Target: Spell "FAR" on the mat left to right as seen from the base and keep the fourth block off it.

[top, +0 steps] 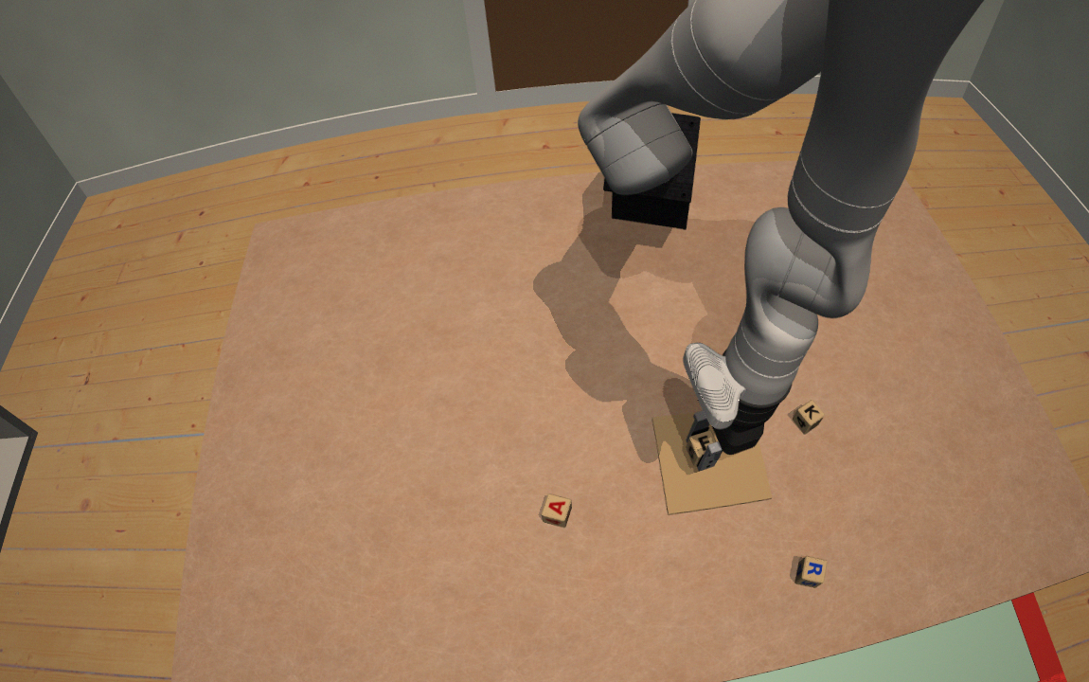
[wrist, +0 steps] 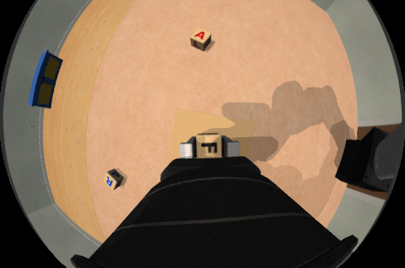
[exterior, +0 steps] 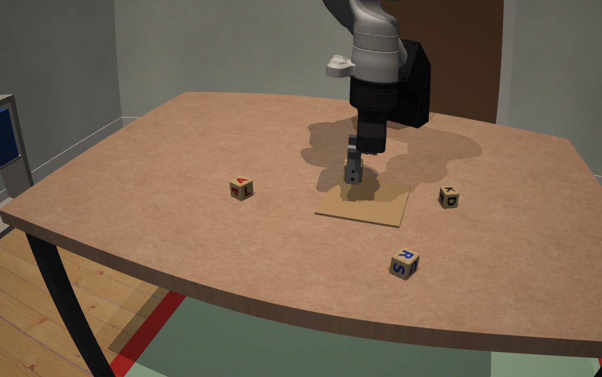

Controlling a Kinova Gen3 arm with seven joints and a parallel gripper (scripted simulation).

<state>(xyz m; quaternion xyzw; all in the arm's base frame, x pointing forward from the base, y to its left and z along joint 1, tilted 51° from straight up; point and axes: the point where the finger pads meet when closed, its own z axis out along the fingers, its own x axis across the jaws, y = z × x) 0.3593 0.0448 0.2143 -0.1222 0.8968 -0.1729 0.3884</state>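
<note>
Now: the tan mat 60 mm below my hand, 20 mm to the left of it and 10 mm behind it. Round my hand: F block: right at my hand; then R block: 180 mm ahead, 110 mm to the left, 50 mm below; then K block: 170 mm to the left, 50 mm below, 40 mm behind.
</note>
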